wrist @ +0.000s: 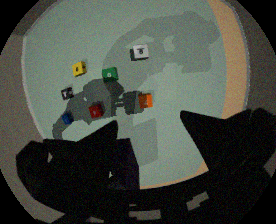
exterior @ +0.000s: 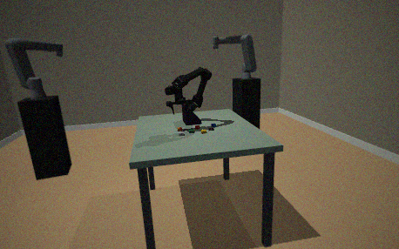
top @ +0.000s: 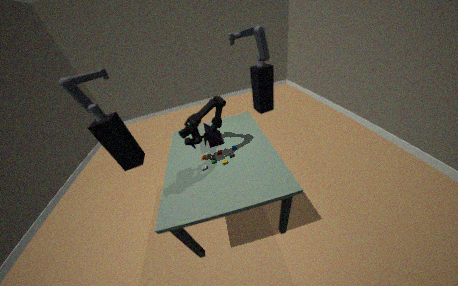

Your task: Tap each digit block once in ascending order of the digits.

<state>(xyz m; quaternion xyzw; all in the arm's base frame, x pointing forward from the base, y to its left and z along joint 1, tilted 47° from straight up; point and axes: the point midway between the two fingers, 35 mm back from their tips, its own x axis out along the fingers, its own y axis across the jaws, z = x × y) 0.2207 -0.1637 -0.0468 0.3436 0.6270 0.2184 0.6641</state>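
Now: the green block 120 mm below my gripper tip, 80 mm ahead of it and 60 mm to the left of it. Also, from my gripper tip: red block (130 mm to the left, 120 mm below); then white block (120 mm below, 110 mm ahead, 30 mm to the right); then orange block (120 mm below, 10 mm behind).
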